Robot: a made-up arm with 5 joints.
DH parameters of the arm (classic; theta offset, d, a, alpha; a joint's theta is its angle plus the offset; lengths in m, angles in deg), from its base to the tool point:
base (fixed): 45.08 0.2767 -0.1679 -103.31
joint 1: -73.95 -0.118 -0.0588 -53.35
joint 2: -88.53 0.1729 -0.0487 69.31
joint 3: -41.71 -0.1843 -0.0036 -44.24
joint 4: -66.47 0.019 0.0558 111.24
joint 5: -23.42 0 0.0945 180
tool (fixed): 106.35 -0.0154 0 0
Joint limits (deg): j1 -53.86..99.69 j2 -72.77..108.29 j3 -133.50..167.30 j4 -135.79..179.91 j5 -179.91..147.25
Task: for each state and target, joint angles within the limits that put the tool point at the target. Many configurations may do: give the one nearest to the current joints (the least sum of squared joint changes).
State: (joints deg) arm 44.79 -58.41 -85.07 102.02 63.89
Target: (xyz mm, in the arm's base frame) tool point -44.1 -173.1 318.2
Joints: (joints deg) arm 41.54 -46.14 -73.23 88.85 76.40
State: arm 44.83 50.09 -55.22 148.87 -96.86
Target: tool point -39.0 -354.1 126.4
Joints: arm 72.44 80.02 -52.73 151.14 -141.32
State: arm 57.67 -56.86 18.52 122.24 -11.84
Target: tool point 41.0 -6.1 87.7
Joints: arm 96.26 -16.78 40.04 155.53 7.90
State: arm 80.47 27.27 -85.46 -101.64 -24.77
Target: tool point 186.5 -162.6 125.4
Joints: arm 42.29 36.04 -52.42 -103.46 -58.86
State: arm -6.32 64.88 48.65 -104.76 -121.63
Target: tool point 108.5 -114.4 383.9
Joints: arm -18.59 43.44 52.53 -103.90 -134.40
